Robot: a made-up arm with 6 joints.
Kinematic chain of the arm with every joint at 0, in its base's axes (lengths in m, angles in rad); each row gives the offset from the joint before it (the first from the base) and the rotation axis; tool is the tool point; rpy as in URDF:
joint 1: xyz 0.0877 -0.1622 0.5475 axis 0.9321 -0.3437 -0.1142
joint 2: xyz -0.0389 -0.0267 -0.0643 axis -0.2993 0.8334 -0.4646
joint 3: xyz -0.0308 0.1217 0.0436 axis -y
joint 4: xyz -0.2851 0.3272 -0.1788 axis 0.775 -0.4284 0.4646
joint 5: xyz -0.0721 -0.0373 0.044 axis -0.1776 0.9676 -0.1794
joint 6: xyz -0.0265 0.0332 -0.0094 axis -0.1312 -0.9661 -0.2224
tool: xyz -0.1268 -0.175 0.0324 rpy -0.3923 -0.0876 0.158
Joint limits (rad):
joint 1: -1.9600..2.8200
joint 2: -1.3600..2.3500
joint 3: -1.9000..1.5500
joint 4: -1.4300..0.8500
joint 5: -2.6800..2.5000
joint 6: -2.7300..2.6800
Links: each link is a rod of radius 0.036 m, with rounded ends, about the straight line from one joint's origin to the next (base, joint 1, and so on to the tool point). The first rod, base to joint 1, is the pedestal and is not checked.
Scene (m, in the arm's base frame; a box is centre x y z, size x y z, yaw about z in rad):
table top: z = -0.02
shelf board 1: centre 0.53 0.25 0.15 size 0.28 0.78 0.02 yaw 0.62
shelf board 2: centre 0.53 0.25 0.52 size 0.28 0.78 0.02 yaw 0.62
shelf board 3: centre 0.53 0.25 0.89 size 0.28 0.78 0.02 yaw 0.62
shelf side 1: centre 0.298 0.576 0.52 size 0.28 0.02 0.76 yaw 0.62
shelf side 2: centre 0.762 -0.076 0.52 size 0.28 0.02 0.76 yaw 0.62
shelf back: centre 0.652 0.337 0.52 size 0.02 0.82 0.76 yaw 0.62
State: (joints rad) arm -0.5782 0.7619 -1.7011 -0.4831 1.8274 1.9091
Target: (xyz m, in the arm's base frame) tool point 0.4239 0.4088 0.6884
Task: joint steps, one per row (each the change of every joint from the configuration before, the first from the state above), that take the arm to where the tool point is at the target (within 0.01 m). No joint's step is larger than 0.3 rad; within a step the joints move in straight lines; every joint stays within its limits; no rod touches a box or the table.
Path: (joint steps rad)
1: -0.0900 -0.0547 -0.0266 0.2267 0.1682 -0.1739
2: -0.0901 -0.0548 -0.0265 0.2268 0.1681 -0.1740
3: -0.0900 -0.0547 -0.0266 0.2267 0.1682 -0.1739
4: -0.0900 -0.0548 -0.0266 0.2267 0.1681 -0.1740
5: 0.2153 -0.0855 0.0965 -0.1020 -0.0183 0.0477
6: 0.2153 -0.0855 0.0965 -0.1021 -0.0184 0.0477
7: 0.2153 -0.0855 0.0965 -0.1020 -0.0183 0.0477
8: 0.0311 0.0776 -0.0053 -0.2245 -0.2192 0.1443
9: 0.0312 0.0775 -0.0053 -0.2245 -0.2192 0.1443
10: 0.0311 0.0776 -0.0054 -0.2245 -0.2191 0.1444
11: 0.0312 0.0776 -0.0053 -0.2245 -0.2192 0.1443

